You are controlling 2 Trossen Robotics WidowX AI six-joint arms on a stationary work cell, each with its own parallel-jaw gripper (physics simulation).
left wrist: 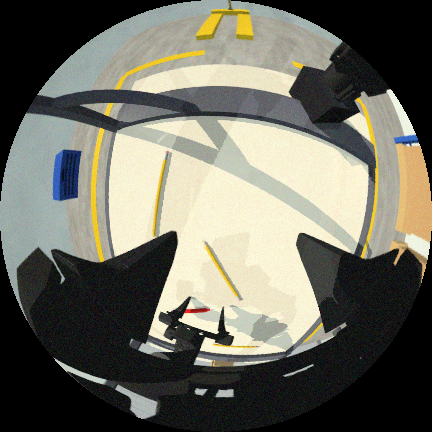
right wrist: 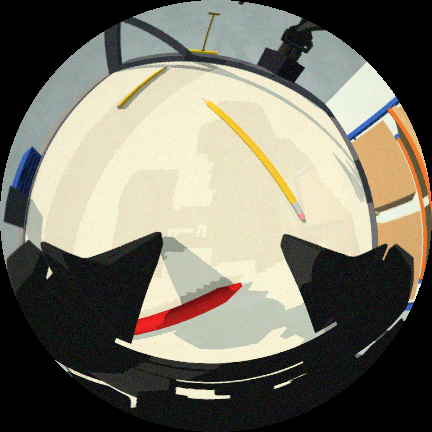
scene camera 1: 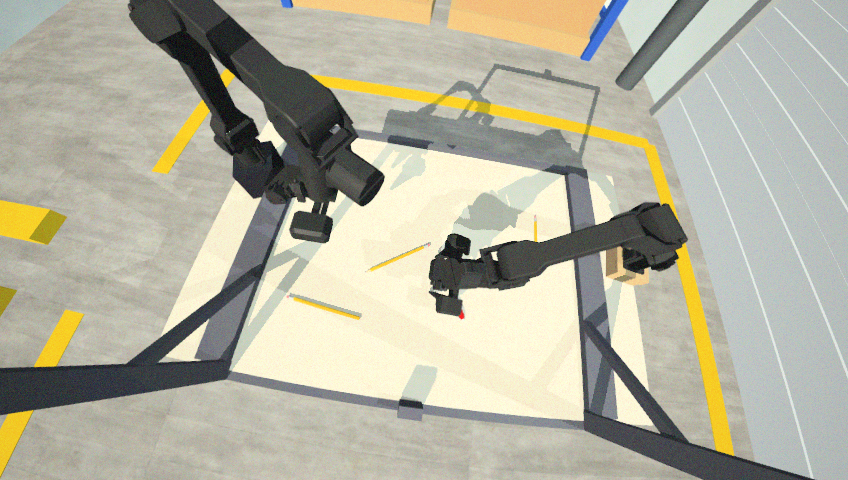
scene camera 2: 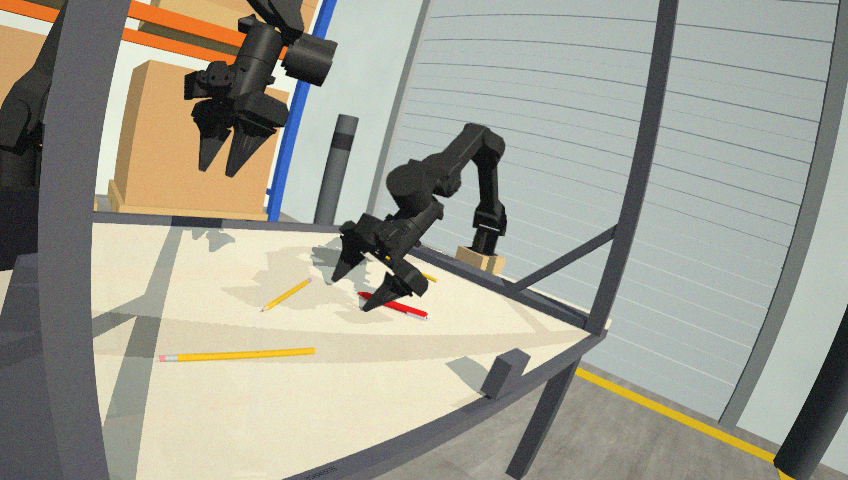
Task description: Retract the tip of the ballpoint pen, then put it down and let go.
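Seen in the pictures: left gripper, fingertip midpoint: (left wrist: 240, 238) (scene camera 1: 324, 216) (scene camera 2: 214, 173); right gripper, fingertip midpoint: (left wrist: 205, 301) (right wrist: 224, 240) (scene camera 2: 347, 295); left arm's base, link origin: (left wrist: 334, 87) (scene camera 1: 252, 157) (scene camera 2: 14, 185); right arm's base, link origin: (scene camera 1: 633, 261) (scene camera 2: 482, 252).
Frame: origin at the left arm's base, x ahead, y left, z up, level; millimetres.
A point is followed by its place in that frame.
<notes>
The red ballpoint pen (scene camera 1: 461, 315) @[y -518, x 425, z -94 mm] (scene camera 2: 407, 308) @[y -493, x 421, z -96 mm] (left wrist: 197, 311) @[y -437, x 423, z -94 mm] (right wrist: 200, 306) @[y -434, x 423, z -94 mm] lies flat on the cream table. Its pointed end shows in the right wrist view with no nib that I can make out; its whitish rear end shows in scene camera 2. My right gripper (scene camera 2: 349, 295) @[y -399, x 388, z -98 mm] (left wrist: 205, 301) @[y -399, x 388, z -98 mm] (right wrist: 224, 240) @[y -399, x 388, z -98 mm] is open and empty, low over the pen's pointed half. One finger hides part of the pen in each view; whether it touches the pen I cannot tell. My left gripper (scene camera 2: 216, 173) @[y -262, x 174, z 68 mm] (left wrist: 240, 238) @[y -262, x 174, z 68 mm] is open and empty, high above the table, far from the pen.
One yellow pencil (scene camera 1: 398, 257) @[y -330, x 313, z -99 mm] (scene camera 2: 286, 295) @[y -336, x 297, z -101 mm] (right wrist: 257, 150) @[y -330, x 326, z -100 mm] lies left of the right gripper in scene camera 1. Another pencil (scene camera 1: 324, 306) @[y -407, x 108, z -100 mm] (scene camera 2: 243, 355) @[y -411, x 102, z -101 mm] (left wrist: 160, 195) @[y -405, x 105, z -101 mm] lies nearer the front left. A third pencil (scene camera 1: 535, 228) @[y -345, x 728, z -101 mm] (left wrist: 235, 345) @[y -394, x 703, z -105 mm] lies beyond the right arm. Dark frame beams edge the table.
</notes>
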